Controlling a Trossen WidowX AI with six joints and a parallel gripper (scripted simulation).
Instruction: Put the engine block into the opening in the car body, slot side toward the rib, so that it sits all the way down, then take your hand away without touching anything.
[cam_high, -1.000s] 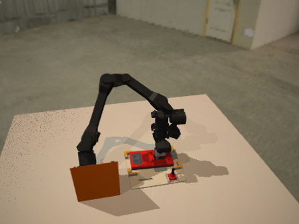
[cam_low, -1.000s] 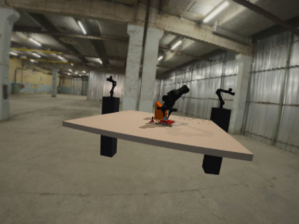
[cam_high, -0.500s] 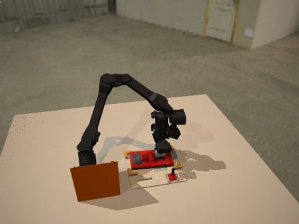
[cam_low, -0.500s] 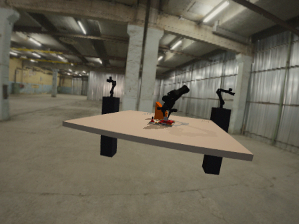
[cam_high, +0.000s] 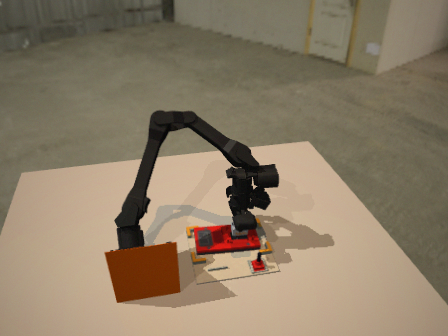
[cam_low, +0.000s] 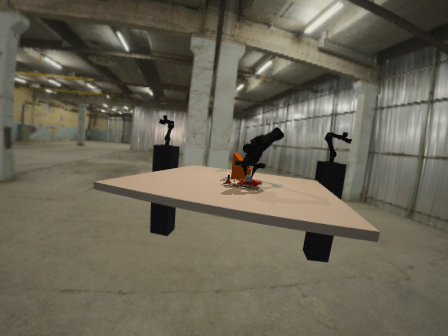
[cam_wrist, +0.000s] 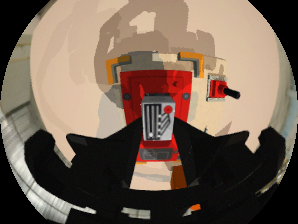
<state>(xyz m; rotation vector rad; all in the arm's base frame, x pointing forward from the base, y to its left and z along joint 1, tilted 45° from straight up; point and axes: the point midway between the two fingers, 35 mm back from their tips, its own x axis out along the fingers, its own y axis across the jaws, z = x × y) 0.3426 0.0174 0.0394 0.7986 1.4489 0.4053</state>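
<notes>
My gripper tip is 10 mm above the engine block. The rest, counted from my gripper tip: pale base plate 30 mm behind, 20 mm to the right, 50 mm below.
</notes>
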